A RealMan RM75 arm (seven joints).
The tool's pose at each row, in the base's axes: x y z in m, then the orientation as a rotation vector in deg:
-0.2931 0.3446 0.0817 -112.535 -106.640 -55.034
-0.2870 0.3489 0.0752 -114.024 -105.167 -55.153
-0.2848 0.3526 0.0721 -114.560 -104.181 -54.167
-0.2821 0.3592 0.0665 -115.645 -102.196 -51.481
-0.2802 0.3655 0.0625 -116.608 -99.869 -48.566
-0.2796 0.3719 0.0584 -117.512 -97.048 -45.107
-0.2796 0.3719 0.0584 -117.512 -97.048 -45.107
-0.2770 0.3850 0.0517 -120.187 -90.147 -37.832
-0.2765 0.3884 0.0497 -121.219 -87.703 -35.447
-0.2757 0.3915 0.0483 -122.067 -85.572 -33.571
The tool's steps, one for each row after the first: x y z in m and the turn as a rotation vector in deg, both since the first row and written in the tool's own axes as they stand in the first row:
-0.0010 0.0037 0.0091 -0.600 -0.217 1.302
-0.0001 0.0045 0.0143 -0.078 -0.368 2.275
0.0015 0.0048 0.0232 1.403 -0.907 4.376
0.0038 0.0048 0.0306 3.117 -1.339 6.730
0.0062 0.0035 0.0377 5.246 -1.759 9.523
0.0062 0.0035 0.0377 5.246 -1.759 9.523
0.0122 0.0026 0.0513 9.240 -3.057 16.259
0.0136 0.0021 0.0550 10.414 -3.616 18.631
0.0151 0.0021 0.0582 11.312 -4.037 20.653

